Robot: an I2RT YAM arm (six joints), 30 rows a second.
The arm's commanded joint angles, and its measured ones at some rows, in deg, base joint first. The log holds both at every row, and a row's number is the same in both.
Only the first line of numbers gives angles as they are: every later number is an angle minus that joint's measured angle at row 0.
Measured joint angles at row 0:
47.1, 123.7, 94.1, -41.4, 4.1, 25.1
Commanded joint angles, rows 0 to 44:
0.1, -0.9, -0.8, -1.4, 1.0, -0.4
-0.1, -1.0, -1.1, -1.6, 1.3, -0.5
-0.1, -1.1, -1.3, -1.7, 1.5, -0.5
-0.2, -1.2, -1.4, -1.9, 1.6, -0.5
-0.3, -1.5, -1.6, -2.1, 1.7, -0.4
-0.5, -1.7, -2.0, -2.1, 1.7, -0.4
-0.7, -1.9, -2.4, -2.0, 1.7, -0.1
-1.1, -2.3, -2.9, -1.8, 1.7, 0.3
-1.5, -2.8, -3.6, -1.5, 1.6, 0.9
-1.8, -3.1, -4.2, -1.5, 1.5, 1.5
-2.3, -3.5, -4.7, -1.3, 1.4, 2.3
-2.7, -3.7, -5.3, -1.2, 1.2, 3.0
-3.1, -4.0, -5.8, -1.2, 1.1, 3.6
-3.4, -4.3, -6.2, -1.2, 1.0, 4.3
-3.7, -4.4, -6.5, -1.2, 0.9, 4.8
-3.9, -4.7, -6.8, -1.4, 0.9, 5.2
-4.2, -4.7, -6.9, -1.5, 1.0, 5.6
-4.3, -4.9, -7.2, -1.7, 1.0, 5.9
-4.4, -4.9, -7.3, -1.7, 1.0, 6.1
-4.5, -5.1, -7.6, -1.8, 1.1, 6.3
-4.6, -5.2, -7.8, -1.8, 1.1, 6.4
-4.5, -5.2, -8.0, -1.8, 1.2, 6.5
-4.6, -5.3, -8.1, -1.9, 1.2, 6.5
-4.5, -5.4, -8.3, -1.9, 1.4, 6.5
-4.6, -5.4, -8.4, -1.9, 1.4, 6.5
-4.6, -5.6, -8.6, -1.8, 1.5, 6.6
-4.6, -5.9, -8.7, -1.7, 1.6, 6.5
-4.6, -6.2, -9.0, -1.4, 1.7, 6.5
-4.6, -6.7, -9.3, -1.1, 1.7, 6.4
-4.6, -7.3, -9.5, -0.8, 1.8, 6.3
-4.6, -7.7, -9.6, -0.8, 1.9, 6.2
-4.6, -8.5, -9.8, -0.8, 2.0, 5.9
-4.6, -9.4, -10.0, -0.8, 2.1, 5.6
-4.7, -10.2, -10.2, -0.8, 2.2, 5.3
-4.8, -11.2, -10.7, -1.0, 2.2, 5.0
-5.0, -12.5, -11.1, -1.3, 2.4, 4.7
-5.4, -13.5, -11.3, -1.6, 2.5, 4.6
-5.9, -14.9, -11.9, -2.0, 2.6, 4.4
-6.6, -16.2, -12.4, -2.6, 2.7, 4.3
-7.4, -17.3, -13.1, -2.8, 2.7, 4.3
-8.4, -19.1, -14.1, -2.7, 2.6, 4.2
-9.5, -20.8, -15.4, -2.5, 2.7, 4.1
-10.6, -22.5, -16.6, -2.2, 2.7, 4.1
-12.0, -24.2, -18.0, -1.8, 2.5, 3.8
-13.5, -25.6, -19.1, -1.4, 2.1, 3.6
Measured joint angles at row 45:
-11.1, -22.8, -17.3, -0.9, 1.7, 4.4
